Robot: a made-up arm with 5 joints.
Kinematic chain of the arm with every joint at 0, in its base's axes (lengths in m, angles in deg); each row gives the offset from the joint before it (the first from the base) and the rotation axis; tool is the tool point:
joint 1: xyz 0 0 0.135 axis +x
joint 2: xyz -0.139 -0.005 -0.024 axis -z
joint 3: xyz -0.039 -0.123 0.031 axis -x
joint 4: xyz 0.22 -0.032 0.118 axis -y
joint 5: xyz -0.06 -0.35 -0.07 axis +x
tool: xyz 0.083 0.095 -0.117
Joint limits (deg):
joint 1: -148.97..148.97
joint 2: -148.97..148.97
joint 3: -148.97..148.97
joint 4: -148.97..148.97
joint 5: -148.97..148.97
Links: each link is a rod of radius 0.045 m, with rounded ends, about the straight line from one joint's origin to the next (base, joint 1, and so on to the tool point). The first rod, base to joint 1, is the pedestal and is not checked.
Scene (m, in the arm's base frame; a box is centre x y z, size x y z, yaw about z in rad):
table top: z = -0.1
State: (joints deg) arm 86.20 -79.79 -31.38 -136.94 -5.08
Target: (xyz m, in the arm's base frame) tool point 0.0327 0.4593 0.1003
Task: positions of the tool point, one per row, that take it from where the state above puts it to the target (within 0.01 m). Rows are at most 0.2 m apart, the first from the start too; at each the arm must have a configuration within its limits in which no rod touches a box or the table.
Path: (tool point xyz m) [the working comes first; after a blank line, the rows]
Joints at the target: 128.14 -33.62 -84.79 -116.20 -32.97
Straight joint move there: touches the table top.

1: 0.3755 0.0188 0.0543
2: 0.3721 0.1092 0.0552
3: 0.3520 0.1984 0.0797
4: 0.2695 0.3049 0.0237
5: 0.1561 0.4005 0.0322
6: 0.0327 0.4593 0.1003

